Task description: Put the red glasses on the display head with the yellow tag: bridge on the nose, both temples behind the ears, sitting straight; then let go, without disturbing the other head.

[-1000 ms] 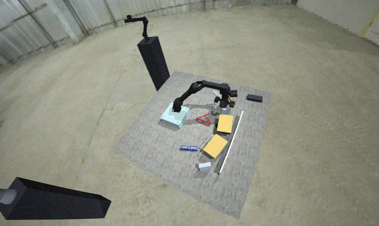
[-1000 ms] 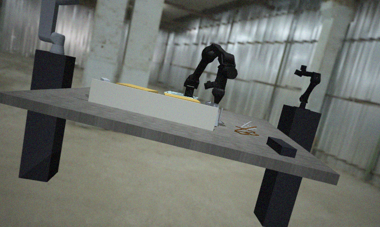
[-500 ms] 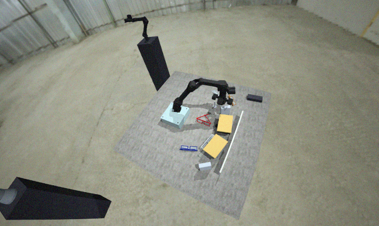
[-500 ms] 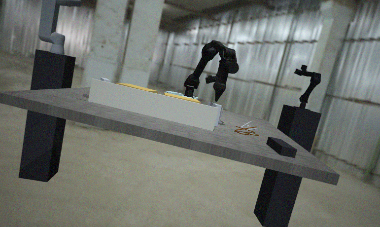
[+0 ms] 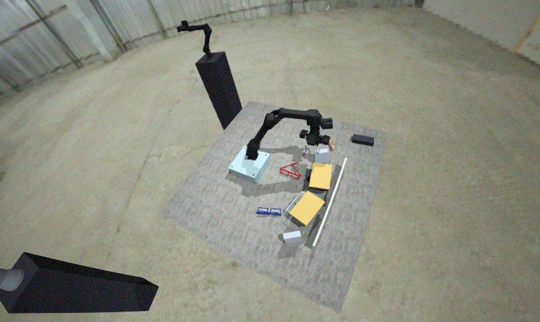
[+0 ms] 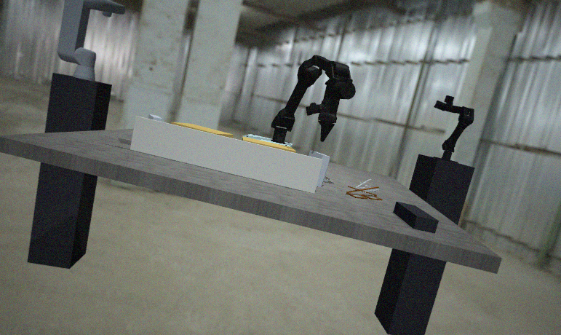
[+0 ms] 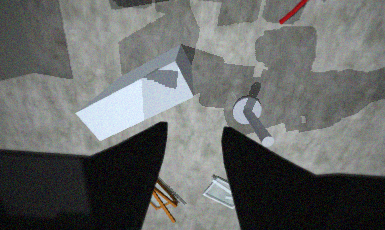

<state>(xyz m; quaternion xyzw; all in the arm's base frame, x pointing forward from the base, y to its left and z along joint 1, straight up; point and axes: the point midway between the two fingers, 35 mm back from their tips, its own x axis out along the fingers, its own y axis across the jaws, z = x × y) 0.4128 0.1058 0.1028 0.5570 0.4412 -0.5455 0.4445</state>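
My gripper tip is 13 cm above the white peg, 7 cm past it and 6 cm to the right of it. From my gripper tip the other things lie so: long white wall: 33 cm to the right, 16 cm ahead, 10 cm below; then dark box: 35 cm ahead, 23 cm to the left, 13 cm below.
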